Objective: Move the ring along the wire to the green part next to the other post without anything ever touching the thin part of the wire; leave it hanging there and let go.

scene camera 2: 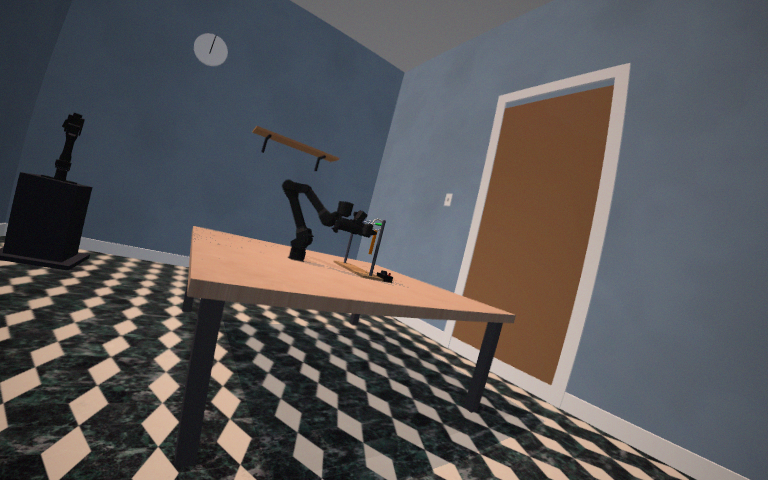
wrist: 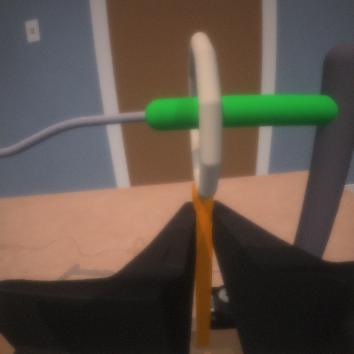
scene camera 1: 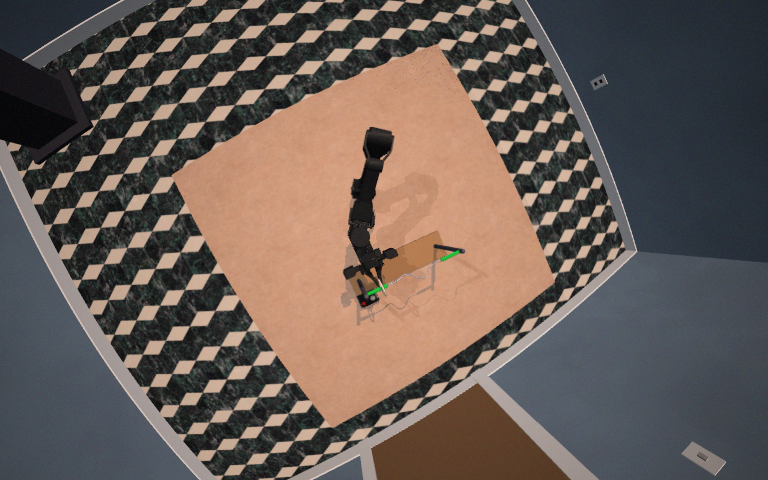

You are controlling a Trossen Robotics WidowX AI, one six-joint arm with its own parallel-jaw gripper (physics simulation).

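The off-white ring surrounds the green part beside the near post. In the wrist view there are gaps above and below the green part inside the ring. The orange handle hangs below the ring. My gripper is shut on the handle just under the ring. The thin wire leaves this green part and runs bent to the other green part by the far post. The ring is apart from the thin wire.
The posts stand on a brown wooden base on the table. A small black device with a red part sits by the near post, partly hidden by my finger in the wrist view. A wall shelf is behind the arm.
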